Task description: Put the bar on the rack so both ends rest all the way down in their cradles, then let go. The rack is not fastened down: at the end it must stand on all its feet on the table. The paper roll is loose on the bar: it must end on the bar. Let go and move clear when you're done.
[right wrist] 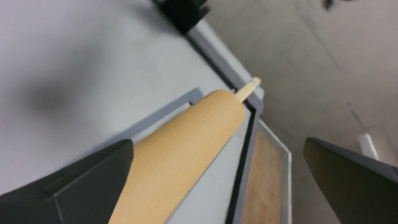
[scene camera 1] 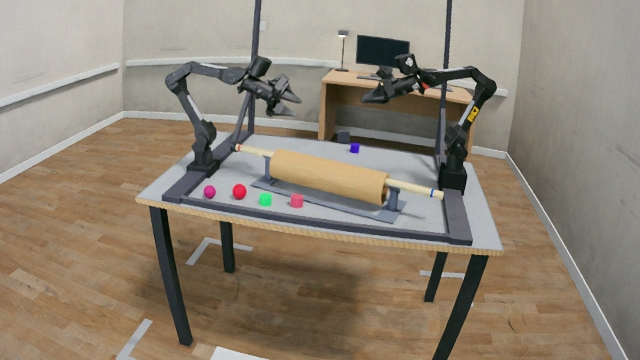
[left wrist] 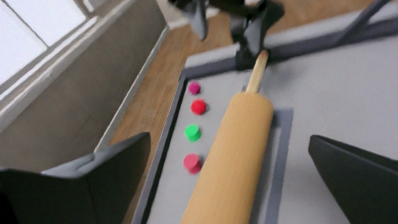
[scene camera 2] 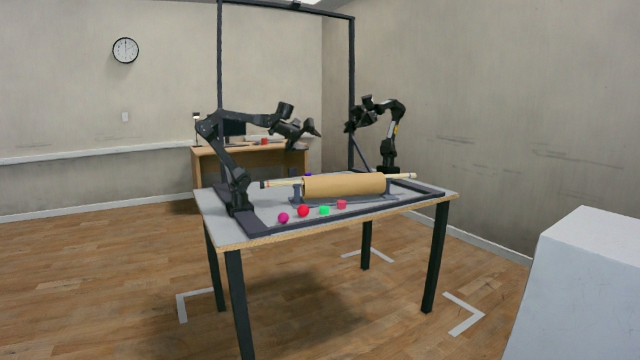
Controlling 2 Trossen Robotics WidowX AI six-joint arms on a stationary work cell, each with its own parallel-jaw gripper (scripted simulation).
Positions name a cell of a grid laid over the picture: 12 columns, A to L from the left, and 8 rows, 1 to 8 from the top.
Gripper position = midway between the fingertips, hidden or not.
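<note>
Tan paper roll (scene camera 1: G5), (scene camera 2: G5). Wooden bar (scene camera 1: H5). My left gripper (scene camera 1: G3), (left wrist: G6). My right gripper (scene camera 1: F3), (right wrist: G6), (left wrist: G2).
</note>
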